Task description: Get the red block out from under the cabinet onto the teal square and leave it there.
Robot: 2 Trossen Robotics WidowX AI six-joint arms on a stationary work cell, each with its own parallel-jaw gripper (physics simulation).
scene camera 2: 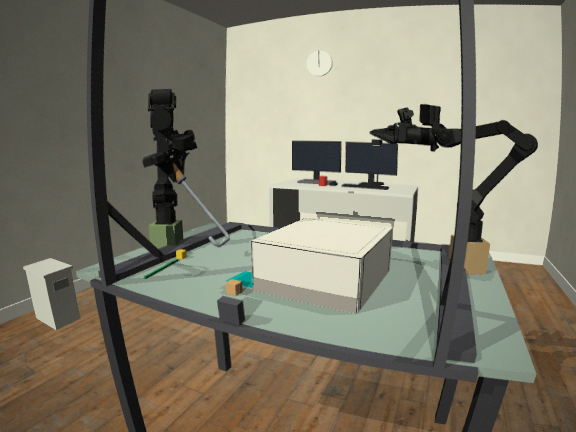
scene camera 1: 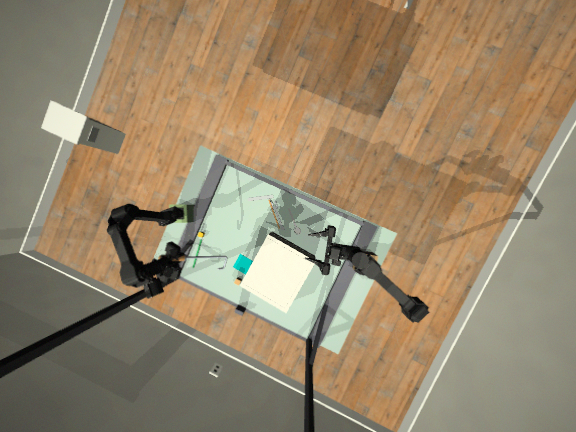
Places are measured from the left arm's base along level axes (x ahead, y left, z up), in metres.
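Pixels of known places: left gripper, fingertip midpoint: (scene camera 2: 178,180) (scene camera 1: 182,256); right gripper, fingertip midpoint: (scene camera 2: 371,131) (scene camera 1: 306,246); left arm's base at its link origin: (scene camera 2: 165,222) (scene camera 1: 178,213); right arm's base at its link origin: (scene camera 2: 470,239).
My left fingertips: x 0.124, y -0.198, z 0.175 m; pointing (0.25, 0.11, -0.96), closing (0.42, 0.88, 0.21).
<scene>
For each thing: its middle in the pictures, then the offset to it from my left fingertips. "pt": a spot on its surface instead.
- white cabinet at the middle of its body: (scene camera 2: 328,257) (scene camera 1: 278,270) dx +0.434, dy -0.109, dz -0.200 m
- teal square at a spot on its surface: (scene camera 2: 242,278) (scene camera 1: 240,263) pt dx +0.198, dy -0.095, dz -0.267 m
- hooked metal rod at the middle of its body: (scene camera 2: 187,197) (scene camera 1: 195,263) dx +0.038, dy -0.041, dz -0.046 m
- orange block at the middle of its body: (scene camera 2: 234,287) (scene camera 1: 238,281) dx +0.189, dy -0.195, dz -0.252 m
- yellow block at the middle of its body: (scene camera 2: 181,254) (scene camera 1: 201,234) dx -0.031, dy +0.074, dz -0.255 m
- green stick at the middle of its body: (scene camera 2: 162,268) (scene camera 1: 197,253) dx -0.061, dy -0.041, dz -0.264 m
The white cabinet (scene camera 1: 278,273) (scene camera 2: 307,265) stands on the table. The teal square (scene camera 1: 243,263) (scene camera 2: 242,278) lies at its left side, partly hidden by the cabinet in scene camera 2. The red block does not show in either view; the space under the cabinet is hidden. My left gripper (scene camera 1: 181,257) (scene camera 2: 176,164) is shut on the wooden handle of a hooked metal rod (scene camera 1: 207,257) (scene camera 2: 202,202). The rod slants down toward the table, its hook to the left of the teal square and raised above the table. My right gripper (scene camera 1: 308,245) (scene camera 2: 373,133) is open and empty, high above the table.
An orange block (scene camera 1: 238,281) (scene camera 2: 233,287) sits beside the teal square, near the cabinet's corner. A yellow block (scene camera 1: 201,234) (scene camera 2: 181,254) and a green stick (scene camera 1: 197,251) (scene camera 2: 160,268) lie farther left. Dark frame posts (scene camera 2: 97,150) (scene camera 2: 462,150) rise at the table's sides.
</scene>
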